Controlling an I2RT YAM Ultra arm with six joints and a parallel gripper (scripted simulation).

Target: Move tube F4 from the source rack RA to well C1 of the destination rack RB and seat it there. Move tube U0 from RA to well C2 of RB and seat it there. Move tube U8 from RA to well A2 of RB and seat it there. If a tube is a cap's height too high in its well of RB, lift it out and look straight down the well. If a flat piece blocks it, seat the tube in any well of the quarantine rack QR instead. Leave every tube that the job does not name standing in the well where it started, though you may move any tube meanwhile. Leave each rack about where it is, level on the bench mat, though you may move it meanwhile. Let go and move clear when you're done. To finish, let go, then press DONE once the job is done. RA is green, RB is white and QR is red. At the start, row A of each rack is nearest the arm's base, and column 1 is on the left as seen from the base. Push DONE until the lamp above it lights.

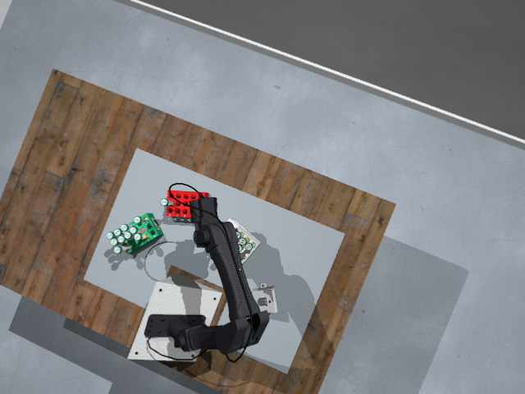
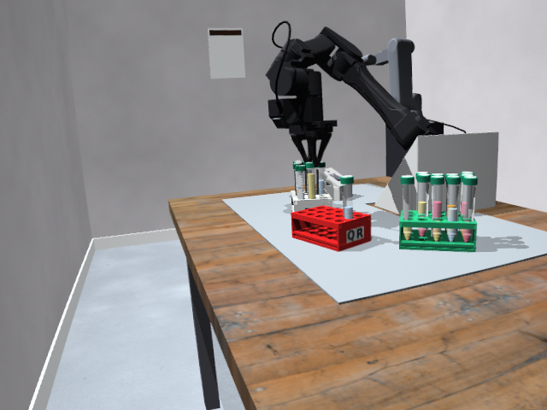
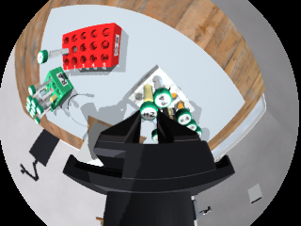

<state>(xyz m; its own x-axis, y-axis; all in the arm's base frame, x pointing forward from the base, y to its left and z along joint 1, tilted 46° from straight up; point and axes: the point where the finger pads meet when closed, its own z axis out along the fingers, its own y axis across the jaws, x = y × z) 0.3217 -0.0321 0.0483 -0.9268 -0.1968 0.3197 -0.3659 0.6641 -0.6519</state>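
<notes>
Now: the tube with yellow filling 1 cm ahead of my hand and 6 cm below it. The rest, counted from my hand: red rack QR: 5 cm ahead, 16 cm to the left, 10 cm below; then tube: 4 cm ahead, 20 cm to the left, 6 cm below; then white rack RB: 1 cm behind, 4 cm to the right, 10 cm below.
</notes>
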